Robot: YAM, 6 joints.
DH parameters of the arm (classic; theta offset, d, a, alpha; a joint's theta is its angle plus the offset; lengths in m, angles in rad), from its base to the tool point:
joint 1: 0 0.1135 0.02 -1.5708
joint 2: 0 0 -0.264 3.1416
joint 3: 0.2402 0 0.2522 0
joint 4: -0.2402 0 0.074 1.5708
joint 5: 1.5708 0 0 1.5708
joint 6: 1.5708 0.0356 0 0
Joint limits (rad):
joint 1: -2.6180..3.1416
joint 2: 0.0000..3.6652
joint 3: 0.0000..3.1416
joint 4: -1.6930..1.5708
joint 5: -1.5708..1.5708
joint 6: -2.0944..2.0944
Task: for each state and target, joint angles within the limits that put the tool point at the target. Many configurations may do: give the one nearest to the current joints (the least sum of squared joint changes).
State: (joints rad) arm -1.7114 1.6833 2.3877 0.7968 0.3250 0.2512
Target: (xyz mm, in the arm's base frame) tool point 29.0 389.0 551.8
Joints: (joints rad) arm -1.6751 0.9179 2.8566 1.0008 0.3335 0.2512
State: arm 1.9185 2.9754 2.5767 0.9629 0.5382 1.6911
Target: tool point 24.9 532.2 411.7
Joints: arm 1.5603 2.6736 2.7670 1.0975 0.5727 1.6911
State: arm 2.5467 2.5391 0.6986 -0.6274 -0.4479 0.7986
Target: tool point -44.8 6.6 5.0
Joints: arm 2.6158 2.5603 0.3628 -0.7544 -0.4907 0.7986
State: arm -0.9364 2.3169 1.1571 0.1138 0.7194 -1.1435
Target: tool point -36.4 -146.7 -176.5
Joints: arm -1.6482 3.0111 0.8628 0.0596 0.7761 -1.1435
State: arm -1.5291 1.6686 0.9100 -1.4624 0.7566 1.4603
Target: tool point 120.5 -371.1 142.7
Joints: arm -1.1962 2.1400 1.5229 -1.0265 0.7260 1.4603
